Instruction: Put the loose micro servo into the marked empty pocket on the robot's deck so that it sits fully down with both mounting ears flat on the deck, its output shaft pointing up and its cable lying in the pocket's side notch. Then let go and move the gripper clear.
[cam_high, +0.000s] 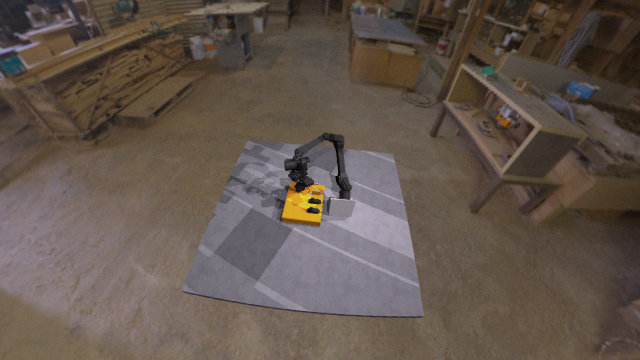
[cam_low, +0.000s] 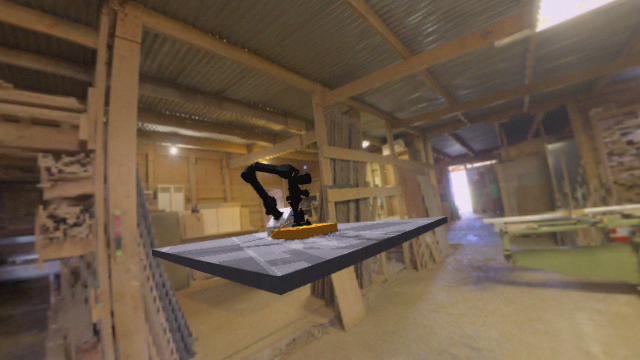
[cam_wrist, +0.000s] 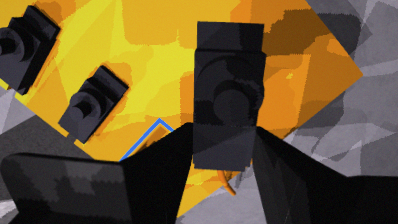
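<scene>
Right now the deck is 100 mm below my gripper tip, 70 mm to the left of it and 10 mm ahead of it.
</scene>
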